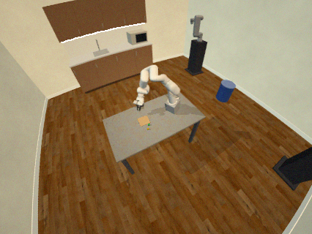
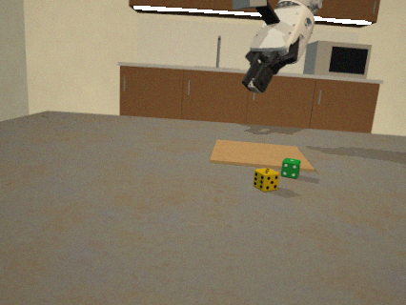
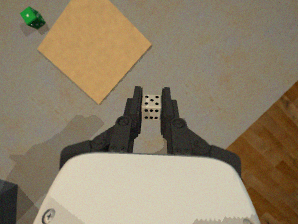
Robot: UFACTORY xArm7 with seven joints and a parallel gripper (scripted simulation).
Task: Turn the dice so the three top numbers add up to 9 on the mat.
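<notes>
The white die is 10 mm below my hand. The rest, counted from my hand: tan mat: 130 mm to the left, 110 mm below; then green die: 230 mm to the left, 100 mm below, 30 mm behind; then yellow die: 280 mm to the left, 100 mm below.
</notes>
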